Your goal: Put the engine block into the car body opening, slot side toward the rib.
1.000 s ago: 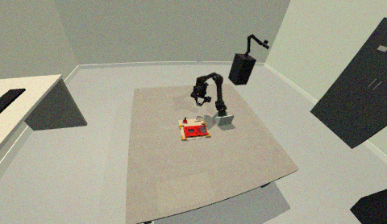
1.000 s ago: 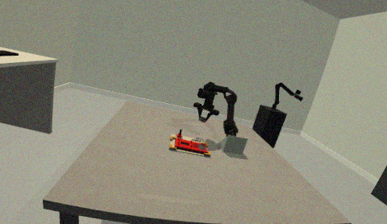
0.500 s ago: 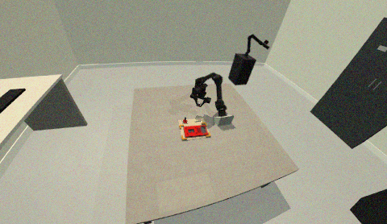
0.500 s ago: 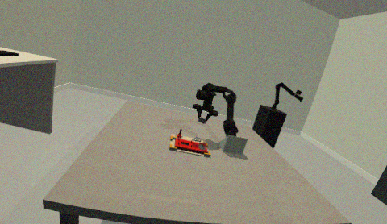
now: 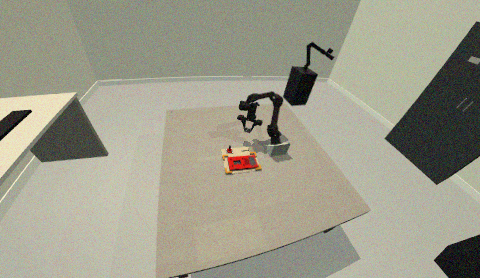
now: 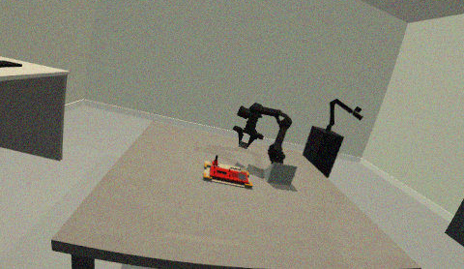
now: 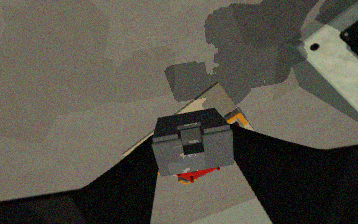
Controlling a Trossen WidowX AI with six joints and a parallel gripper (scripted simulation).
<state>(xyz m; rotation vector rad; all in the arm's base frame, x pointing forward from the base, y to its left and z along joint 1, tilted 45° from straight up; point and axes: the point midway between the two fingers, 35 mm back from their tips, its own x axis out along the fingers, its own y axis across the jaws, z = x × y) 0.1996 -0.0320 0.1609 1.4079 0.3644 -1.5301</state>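
My gripper tip is now 10 mm below the engine block.
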